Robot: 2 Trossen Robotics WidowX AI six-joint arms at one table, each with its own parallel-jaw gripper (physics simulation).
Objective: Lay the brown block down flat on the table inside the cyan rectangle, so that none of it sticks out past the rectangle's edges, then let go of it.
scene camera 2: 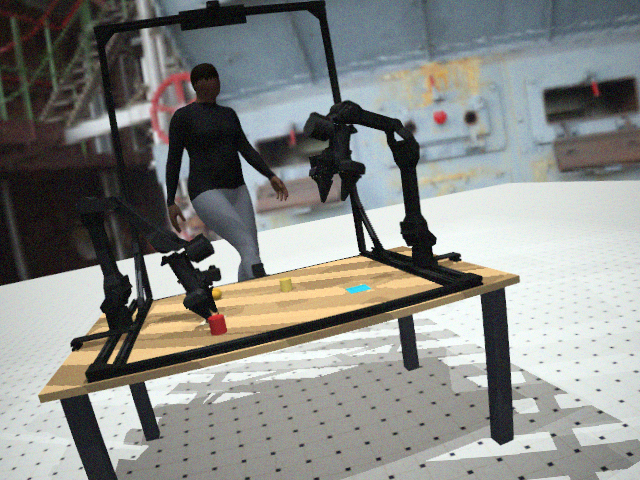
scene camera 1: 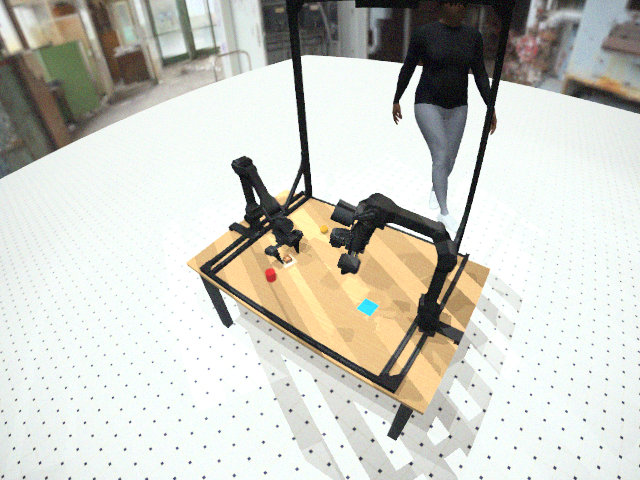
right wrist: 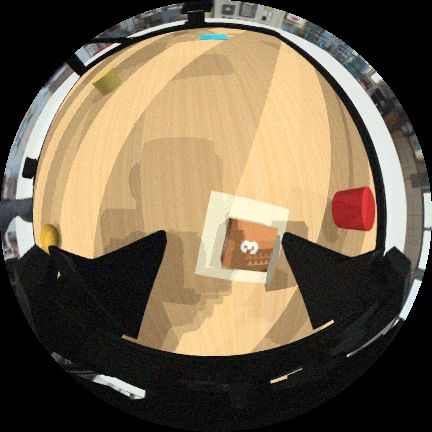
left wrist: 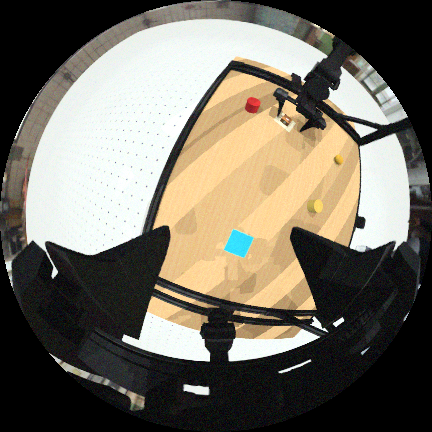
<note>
The left gripper (scene camera 2: pixel 332 201) is open, holding nothing. The right gripper (scene camera 2: pixel 214 316) is open and holds nothing. Also in view: a brown block (right wrist: pixel 247 245). A red cylinder (right wrist: pixel 354 208) rests on the table. Also in view: a cream tile (right wrist: pixel 221 206).
The left gripper also shows in scene camera 1 (scene camera 1: pixel 345 264) and in the left wrist view (left wrist: pixel 233 232). The right gripper shows as well in the right wrist view (right wrist: pixel 226 237) and in the left wrist view (left wrist: pixel 288 123).
</note>
